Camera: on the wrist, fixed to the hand. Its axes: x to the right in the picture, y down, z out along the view.
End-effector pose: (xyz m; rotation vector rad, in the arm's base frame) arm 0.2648 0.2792 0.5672 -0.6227 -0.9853 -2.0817
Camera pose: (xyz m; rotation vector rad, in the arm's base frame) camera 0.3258 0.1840 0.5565 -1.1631 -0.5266 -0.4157
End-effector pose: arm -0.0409 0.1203 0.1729 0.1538 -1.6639 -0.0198
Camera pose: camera 0.0273 0.2105 0.1842 -1.0651 -1.7511 1.4338
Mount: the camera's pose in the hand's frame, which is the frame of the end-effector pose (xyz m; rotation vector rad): -0.0052 0.0844 -0.0759 0.2594 -0.4052 1.6041
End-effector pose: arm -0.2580 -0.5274 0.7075 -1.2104 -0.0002 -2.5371
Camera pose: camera -0.2876 -0.6163 0.6433 -0.9151 0.3660 -0.8659
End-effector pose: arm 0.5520 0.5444 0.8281 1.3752 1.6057 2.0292
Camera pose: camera 0.5280 0.4591 0.8992 -2.1397 -0.2380 -0.9966
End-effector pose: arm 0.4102 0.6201 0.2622 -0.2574 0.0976 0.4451
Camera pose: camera 0.3658 0.6712 0.1709 0.2401 -0.0612 2.0484
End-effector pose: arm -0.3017 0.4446 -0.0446 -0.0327 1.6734 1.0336
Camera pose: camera -0.4009 0.4461 0.0108 1.7917 1.2226 1.7103
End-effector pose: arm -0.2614 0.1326 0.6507 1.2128 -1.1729 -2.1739
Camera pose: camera -0.2006 0.0510 0.7012 -0.2954 -1.6799 -0.9694
